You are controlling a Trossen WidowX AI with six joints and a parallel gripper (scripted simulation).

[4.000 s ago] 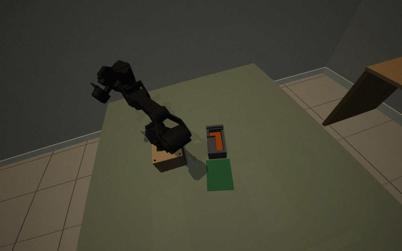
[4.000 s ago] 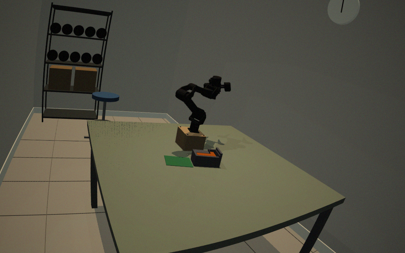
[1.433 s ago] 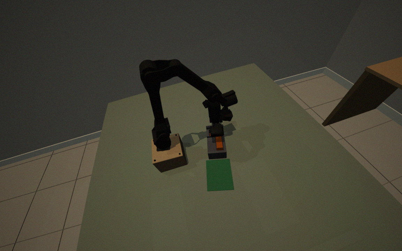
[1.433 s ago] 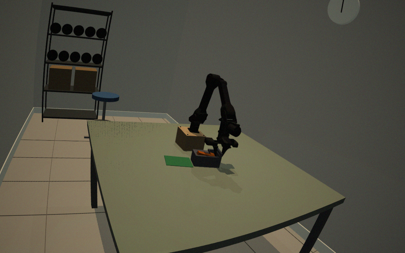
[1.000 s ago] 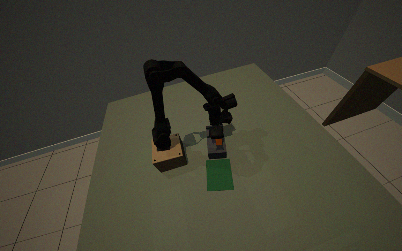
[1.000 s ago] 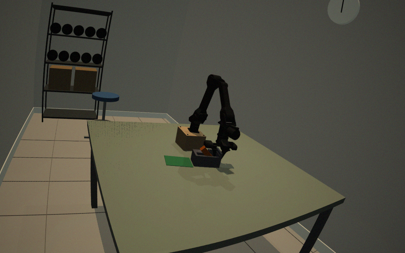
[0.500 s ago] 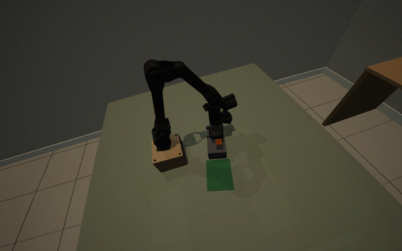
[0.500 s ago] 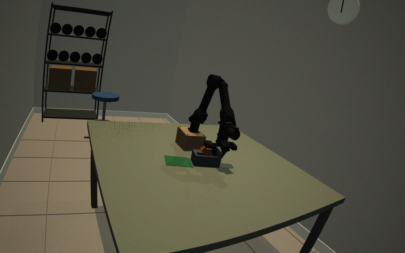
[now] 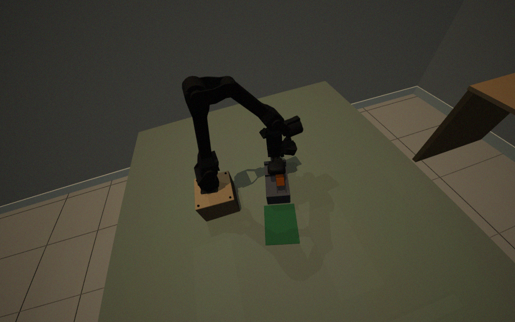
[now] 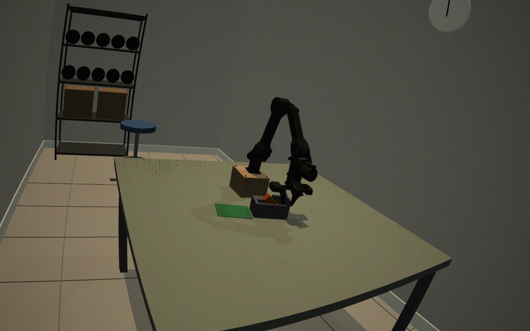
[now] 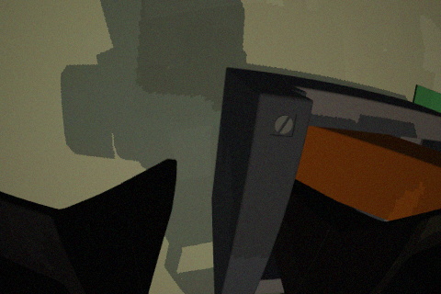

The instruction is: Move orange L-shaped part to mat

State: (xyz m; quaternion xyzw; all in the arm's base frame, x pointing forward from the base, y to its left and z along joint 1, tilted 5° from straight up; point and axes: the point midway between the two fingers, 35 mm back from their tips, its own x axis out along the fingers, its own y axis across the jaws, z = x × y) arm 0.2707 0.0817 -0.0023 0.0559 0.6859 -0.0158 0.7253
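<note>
Right now my gripper tip is 50 mm to the left of the orange L-shaped part, 10 mm past it and 10 mm above it. Also, from my gripper tip: green mat: 230 mm to the right, 60 mm below, 30 mm behind.
</note>
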